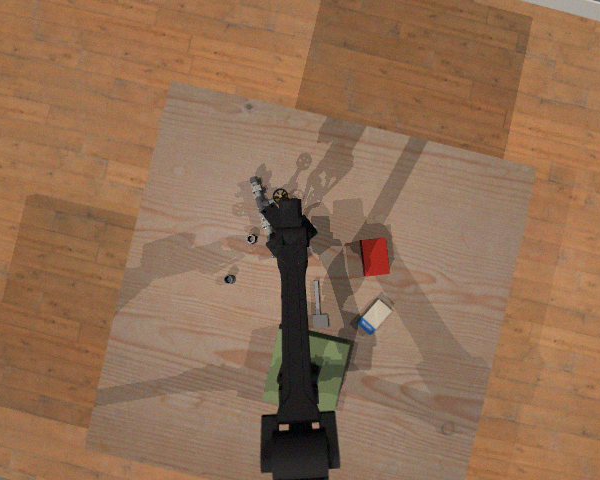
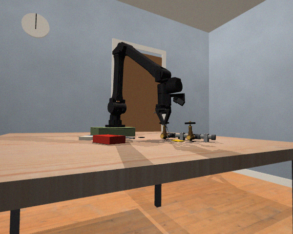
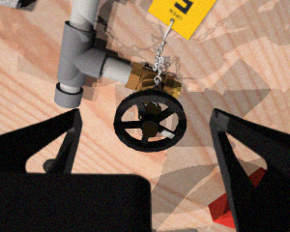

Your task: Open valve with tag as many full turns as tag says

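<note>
Right now the yellow tag is 8 cm below my hand, 6 cm ahead of it and 3 cm to the left of it. From my hand the other things lie so: grey tool (20 cm behind, 16 cm to the right, 8 cm below); then red block (28 cm to the right, 7 cm below, 2 cm ahead).
</note>
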